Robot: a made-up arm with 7 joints. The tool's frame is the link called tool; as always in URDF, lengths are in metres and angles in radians.
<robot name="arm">
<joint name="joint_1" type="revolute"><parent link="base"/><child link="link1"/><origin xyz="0.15 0.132 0.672"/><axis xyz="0.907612 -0.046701 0.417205"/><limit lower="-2.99" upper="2.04" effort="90" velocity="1.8"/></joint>
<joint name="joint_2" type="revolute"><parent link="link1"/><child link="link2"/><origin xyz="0.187 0.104 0.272"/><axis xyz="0 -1 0"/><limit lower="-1.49" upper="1" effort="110" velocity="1.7"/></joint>
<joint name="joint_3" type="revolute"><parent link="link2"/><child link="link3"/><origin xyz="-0.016 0.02 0.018"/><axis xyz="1 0 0"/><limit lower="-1.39" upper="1.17" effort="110" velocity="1.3"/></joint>
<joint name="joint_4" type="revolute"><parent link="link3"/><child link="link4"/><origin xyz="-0.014 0.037 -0.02"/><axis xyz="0.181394 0.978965 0.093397"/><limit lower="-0.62" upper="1.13" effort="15" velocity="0.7"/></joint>
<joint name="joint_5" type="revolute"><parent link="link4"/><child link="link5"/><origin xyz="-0.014 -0.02 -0.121"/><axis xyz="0 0 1"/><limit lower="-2.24" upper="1.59" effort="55" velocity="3.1"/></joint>
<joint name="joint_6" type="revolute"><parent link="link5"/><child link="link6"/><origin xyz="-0.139 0.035 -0.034"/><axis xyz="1 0 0"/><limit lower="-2.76" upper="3.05" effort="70" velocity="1"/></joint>
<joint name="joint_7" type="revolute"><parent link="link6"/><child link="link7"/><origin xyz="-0.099 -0.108 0.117"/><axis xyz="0 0 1"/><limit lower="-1.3" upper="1.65" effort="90" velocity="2.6"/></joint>
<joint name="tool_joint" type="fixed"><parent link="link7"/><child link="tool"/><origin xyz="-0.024 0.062 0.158" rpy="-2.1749 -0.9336 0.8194"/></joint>
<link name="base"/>
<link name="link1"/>
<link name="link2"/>
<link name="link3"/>
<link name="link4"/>
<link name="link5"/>
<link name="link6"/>
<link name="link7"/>
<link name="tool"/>
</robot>
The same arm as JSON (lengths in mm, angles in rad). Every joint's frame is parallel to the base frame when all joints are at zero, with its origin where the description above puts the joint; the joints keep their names.
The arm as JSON. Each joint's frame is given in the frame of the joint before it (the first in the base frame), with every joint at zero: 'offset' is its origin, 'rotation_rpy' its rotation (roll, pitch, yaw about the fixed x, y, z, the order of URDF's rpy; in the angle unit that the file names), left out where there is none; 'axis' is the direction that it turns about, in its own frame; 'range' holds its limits. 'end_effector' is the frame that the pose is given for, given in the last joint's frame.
{
  "length_unit": "mm",
  "angle_unit": "rad",
  "chain": [
    {
      "id": "joint_1",
      "offset": [
        150.0,
        132.0,
        672.0
      ],
      "axis": [
        0.907612,
        -0.046701,
        0.417205
      ],
      "range": [
        -2.99,
        2.04
      ]
    },
    {
      "id": "joint_2",
      "offset": [
        187.0,
        104.0,
        272.0
      ],
      "axis": "-y",
      "range": [
        -1.49,
        1.0
      ]
    },
    {
      "id": "joint_3",
      "offset": [
        -16.0,
        20.0,
        18.0
      ],
      "axis": "+x",
      "range": [
        -1.39,
        1.17
      ]
    },
    {
      "id": "joint_4",
      "offset": [
        -14.0,
        37.0,
        -20.0
      ],
      "axis": [
        0.181394,
        0.978965,
        0.093397
      ],
      "range": [
        -0.62,
        1.13
      ]
    },
    {
      "id": "joint_5",
      "offset": [
        -14.0,
        -20.0,
        -121.0
      ],
      "axis": "+z",
      "range": [
        -2.24,
        1.59
      ]
    },
    {
      "id": "joint_6",
      "offset": [
        -139.0,
        35.0,
        -34.0
      ],
      "axis": "+x",
      "range": [
        -2.76,
        3.05
      ]
    },
    {
      "id": "joint_7",
      "offset": [
        -99.0,
        -108.0,
        117.0
      ],
      "axis": "+z",
      "range": [
        -1.3,
        1.65
      ]
    }
  ],
  "end_effector": {
    "offset": [
      -24.0,
      62.0,
      158.0
    ],
    "rotation_rpy": [
      -2.1749,
      -0.9336,
      0.8194
    ]
  }
}

